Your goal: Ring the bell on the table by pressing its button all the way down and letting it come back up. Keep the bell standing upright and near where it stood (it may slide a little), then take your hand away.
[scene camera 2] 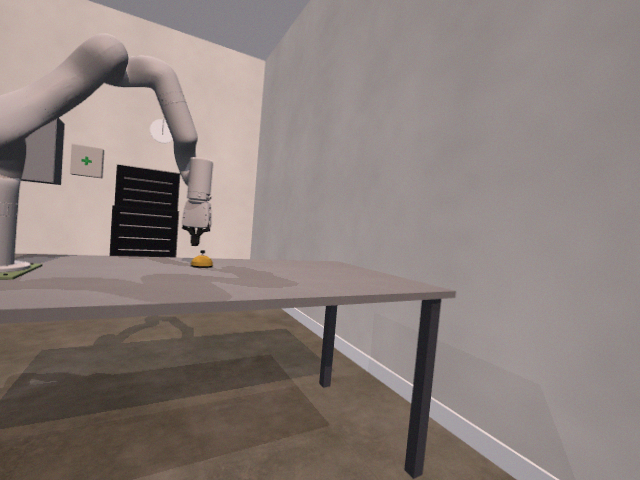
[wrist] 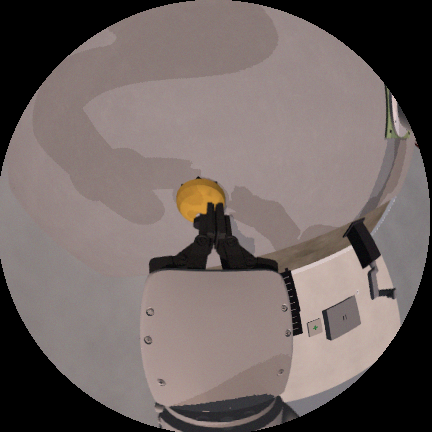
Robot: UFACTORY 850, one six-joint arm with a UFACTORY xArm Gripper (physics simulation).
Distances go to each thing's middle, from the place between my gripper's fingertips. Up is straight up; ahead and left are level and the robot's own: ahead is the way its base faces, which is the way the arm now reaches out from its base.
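There is the yellow dome bell [wrist: 192, 196], and my hand is 50 mm above it. My hand is also 30 mm short of the bell, and 40 mm to the right of it.
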